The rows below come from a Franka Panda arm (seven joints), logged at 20 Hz.
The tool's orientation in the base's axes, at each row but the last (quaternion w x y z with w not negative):
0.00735 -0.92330 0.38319 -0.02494
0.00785 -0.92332 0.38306 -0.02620
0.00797 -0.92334 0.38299 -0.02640
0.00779 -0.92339 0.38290 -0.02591
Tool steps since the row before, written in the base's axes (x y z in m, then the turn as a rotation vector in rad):
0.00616 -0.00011 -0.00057 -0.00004 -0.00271 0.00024
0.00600 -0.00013 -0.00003 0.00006 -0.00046 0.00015
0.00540 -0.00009 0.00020 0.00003 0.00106 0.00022
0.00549 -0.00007 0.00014 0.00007 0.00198 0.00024
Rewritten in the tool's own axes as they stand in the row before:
0.00440 -0.00426 0.00089 0.00190 0.00193 -0.00023
0.00432 -0.00415 0.00036 0.00037 0.00028 -0.00014
0.00388 -0.00376 0.00010 -0.00072 -0.00078 -0.00022
0.00393 -0.00384 0.00016 -0.00134 -0.00146 -0.00025

